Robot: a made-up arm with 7 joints. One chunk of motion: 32 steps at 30 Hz.
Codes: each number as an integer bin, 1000 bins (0 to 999) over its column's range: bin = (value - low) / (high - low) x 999, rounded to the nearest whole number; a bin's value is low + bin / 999 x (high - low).
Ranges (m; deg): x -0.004..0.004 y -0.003..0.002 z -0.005..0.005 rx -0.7..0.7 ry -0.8..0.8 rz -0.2..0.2
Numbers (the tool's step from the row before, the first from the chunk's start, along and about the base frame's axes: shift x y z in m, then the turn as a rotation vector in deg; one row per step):
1: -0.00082 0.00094 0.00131 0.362 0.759 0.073
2: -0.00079 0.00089 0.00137 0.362 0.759 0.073
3: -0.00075 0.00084 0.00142 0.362 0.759 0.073
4: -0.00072 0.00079 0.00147 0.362 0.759 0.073
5: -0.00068 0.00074 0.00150 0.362 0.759 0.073
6: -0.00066 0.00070 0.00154 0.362 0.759 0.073
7: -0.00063 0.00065 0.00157 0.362 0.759 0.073
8: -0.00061 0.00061 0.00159 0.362 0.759 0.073
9: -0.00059 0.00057 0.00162 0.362 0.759 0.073
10: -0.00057 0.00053 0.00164 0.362 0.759 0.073
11: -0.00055 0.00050 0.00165 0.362 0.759 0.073
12: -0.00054 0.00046 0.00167 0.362 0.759 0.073
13: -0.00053 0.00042 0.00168 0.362 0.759 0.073
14: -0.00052 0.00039 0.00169 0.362 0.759 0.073
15: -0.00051 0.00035 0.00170 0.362 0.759 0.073
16: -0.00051 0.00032 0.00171 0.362 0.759 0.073
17: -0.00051 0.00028 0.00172 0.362 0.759 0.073
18: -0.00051 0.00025 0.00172 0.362 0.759 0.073
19: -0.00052 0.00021 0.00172 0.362 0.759 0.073
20: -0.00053 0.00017 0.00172 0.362 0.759 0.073
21: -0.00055 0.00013 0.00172 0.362 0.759 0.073
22: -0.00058 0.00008 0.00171 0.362 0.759 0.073
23: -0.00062 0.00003 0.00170 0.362 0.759 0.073
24: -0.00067 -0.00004 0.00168 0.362 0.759 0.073
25: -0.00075 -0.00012 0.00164 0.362 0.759 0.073
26: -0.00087 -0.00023 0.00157 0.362 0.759 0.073
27: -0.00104 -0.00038 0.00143 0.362 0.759 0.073
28: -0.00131 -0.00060 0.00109 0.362 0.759 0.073
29: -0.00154 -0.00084 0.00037 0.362 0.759 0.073
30: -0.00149 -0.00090 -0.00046 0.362 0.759 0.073
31: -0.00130 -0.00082 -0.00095 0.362 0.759 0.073
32: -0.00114 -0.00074 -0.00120 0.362 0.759 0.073
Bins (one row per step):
1: 397 787 630 758 973 682
2: 401 777 636 758 973 682
3: 406 767 641 758 973 682
4: 410 757 646 758 973 682
5: 415 747 649 758 973 682
6: 417 739 653 758 973 682
7: 421 729 656 758 973 682
8: 423 721 658 758 973 682
9: 426 713 661 758 973 682
10: 428 705 663 758 973 682
11: 431 699 664 758 973 682
12: 432 691 666 758 973 682
13: 433 683 667 758 973 682
14: 435 677 668 758 973 682
15: 436 669 669 758 973 682
16: 436 663 670 758 973 682
17: 436 655 671 758 973 682
18: 436 649 671 758 973 682
19: 435 641 671 758 973 682
20: 433 633 671 758 973 682
21: 431 625 671 758 973 682
22: 427 615 670 758 973 682
23: 422 605 669 758 973 682
24: 416 591 667 758 973 682
25: 406 575 663 758 973 682
26: 391 553 656 758 973 682
27: 370 523 642 758 973 682
28: 336 480 608 758 973 682
29: 307 432 536 758 973 682
30: 313 420 454 758 973 682
31: 337 436 405 758 973 682
32: 357 452 380 758 973 682

